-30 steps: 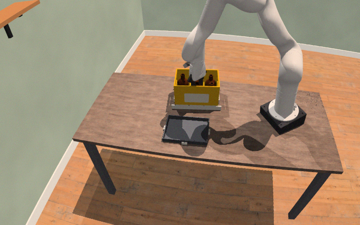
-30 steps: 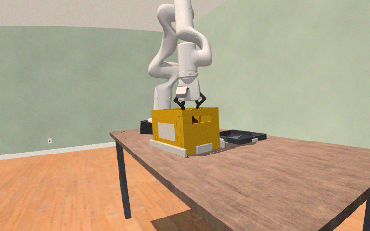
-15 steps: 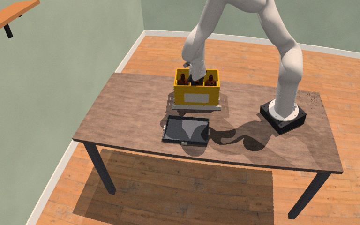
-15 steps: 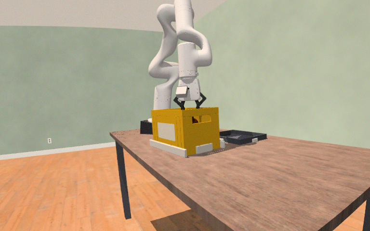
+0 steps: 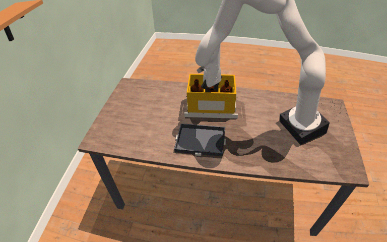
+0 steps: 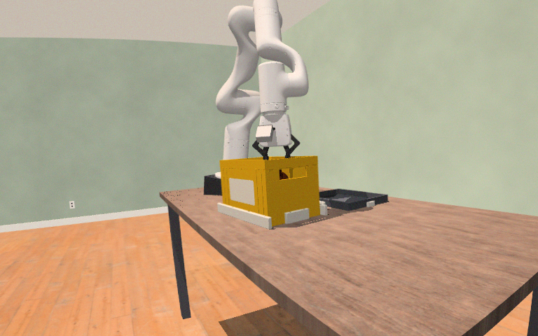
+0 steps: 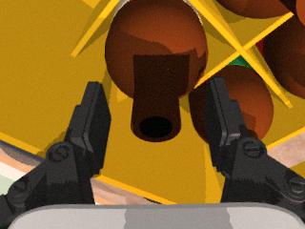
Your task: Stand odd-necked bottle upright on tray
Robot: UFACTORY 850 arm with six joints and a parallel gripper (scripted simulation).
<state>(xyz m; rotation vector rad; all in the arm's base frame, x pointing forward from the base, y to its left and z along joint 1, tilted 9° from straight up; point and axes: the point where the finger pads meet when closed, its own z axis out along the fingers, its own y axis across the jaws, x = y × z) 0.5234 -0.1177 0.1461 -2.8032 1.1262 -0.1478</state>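
Now: the yellow crate 70 mm below my hand and 40 mm to the right of it. The rest, counted from my hand: dark tray: 240 mm to the left, 150 mm below, 50 mm ahead.
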